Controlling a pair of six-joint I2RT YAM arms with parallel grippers.
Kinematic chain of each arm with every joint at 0, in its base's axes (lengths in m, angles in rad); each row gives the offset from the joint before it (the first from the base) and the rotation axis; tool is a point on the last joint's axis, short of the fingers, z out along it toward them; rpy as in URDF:
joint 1: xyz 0 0 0.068 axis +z
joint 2: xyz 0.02 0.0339 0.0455 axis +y
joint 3: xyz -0.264 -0.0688 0 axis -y
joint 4: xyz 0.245 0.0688 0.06 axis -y
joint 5: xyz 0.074 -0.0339 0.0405 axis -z
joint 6: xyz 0.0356 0 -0.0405 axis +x
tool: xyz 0 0 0 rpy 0 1.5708 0
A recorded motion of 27 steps. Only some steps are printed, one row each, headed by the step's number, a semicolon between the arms.
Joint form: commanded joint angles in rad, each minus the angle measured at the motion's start. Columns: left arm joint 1, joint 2, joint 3, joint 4, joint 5, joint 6; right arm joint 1, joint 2, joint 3, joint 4, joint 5, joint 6.
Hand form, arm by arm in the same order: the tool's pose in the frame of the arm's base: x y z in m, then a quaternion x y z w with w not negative. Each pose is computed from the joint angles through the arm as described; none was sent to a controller.
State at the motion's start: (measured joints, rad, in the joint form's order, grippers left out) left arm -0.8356 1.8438 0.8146 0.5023 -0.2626 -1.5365; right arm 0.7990 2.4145 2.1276 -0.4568 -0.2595 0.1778
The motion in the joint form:
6: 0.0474 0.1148 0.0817 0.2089 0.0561 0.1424; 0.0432 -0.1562 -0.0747 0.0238 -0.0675 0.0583
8: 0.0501 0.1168 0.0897 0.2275 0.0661 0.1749; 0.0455 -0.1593 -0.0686 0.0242 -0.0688 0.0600
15: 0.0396 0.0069 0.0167 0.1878 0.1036 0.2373; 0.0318 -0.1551 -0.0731 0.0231 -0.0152 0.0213
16: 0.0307 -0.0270 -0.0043 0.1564 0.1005 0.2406; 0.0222 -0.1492 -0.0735 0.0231 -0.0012 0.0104
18: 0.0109 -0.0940 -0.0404 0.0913 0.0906 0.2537; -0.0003 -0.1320 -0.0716 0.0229 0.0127 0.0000
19: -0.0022 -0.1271 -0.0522 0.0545 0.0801 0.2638; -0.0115 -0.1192 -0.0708 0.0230 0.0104 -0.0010
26: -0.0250 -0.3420 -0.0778 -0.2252 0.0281 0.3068; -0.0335 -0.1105 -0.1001 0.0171 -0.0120 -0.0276
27: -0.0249 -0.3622 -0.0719 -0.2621 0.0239 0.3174; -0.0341 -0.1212 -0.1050 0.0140 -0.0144 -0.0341
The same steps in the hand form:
6: 0.2828 -0.2740 0.1357 -0.29960 0.76063 -0.46642 0.33785; 0.3418 0.4002 0.2621 -0.33286 0.81937 0.35247 0.30593
8: 0.2851 -0.2753 0.1390 -0.28455 0.75915 -0.47171 0.34671; 0.3407 0.4009 0.2658 -0.33338 0.81685 0.35542 0.30870
15: 0.2668 -0.2645 0.1547 -0.24661 0.77385 -0.46997 0.34566; 0.3481 0.3955 0.2617 -0.33337 0.82203 0.32569 0.32720
16: 0.2597 -0.2617 0.1574 -0.24343 0.78034 -0.46350 0.34203; 0.3528 0.3925 0.2585 -0.33128 0.82502 0.31591 0.33135
18: 0.2456 -0.2568 0.1634 -0.23426 0.79294 -0.44983 0.33766; 0.3638 0.3860 0.2503 -0.32382 0.83220 0.30229 0.33346
19: 0.2387 -0.2554 0.1673 -0.22818 0.79892 -0.44220 0.33780; 0.3692 0.3832 0.2440 -0.32016 0.83623 0.29896 0.32991
26: 0.2123 -0.2342 0.1996 -0.21544 0.82556 -0.39244 0.34354; 0.3759 0.3744 0.2294 -0.32651 0.84240 0.29197 0.31387
27: 0.2107 -0.2321 0.2039 -0.21207 0.82909 -0.38544 0.34507; 0.3747 0.3730 0.2330 -0.32941 0.84056 0.29227 0.31549

